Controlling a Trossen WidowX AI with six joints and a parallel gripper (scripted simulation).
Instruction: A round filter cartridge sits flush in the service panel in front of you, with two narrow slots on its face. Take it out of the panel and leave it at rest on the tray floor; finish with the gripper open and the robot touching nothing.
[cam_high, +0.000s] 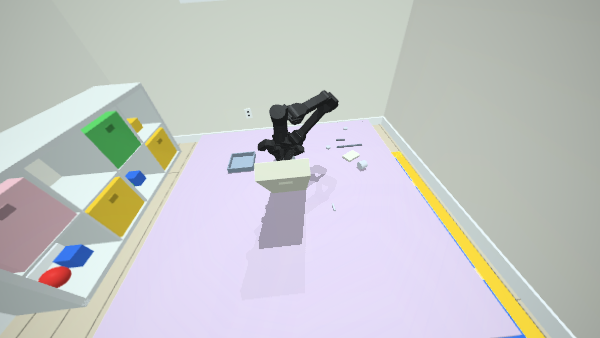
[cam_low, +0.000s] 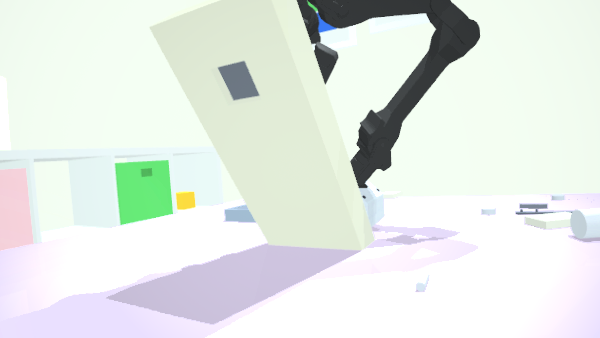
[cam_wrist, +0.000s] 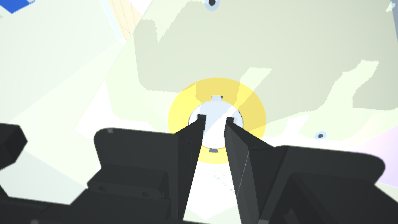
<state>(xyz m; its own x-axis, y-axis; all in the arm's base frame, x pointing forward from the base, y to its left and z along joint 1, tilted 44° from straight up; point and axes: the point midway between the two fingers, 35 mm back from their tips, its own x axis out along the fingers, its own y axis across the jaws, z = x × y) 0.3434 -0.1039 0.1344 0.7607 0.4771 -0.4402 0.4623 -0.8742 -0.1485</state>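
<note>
My gripper tip is 1 cm short of the round pale cartridge and 1 cm above it. Also, from my gripper tip: small peg 2 cm behind, 21 cm to the left, 28 cm below; then blue-grey tray 39 cm behind, 30 cm to the right, 28 cm below.
</note>
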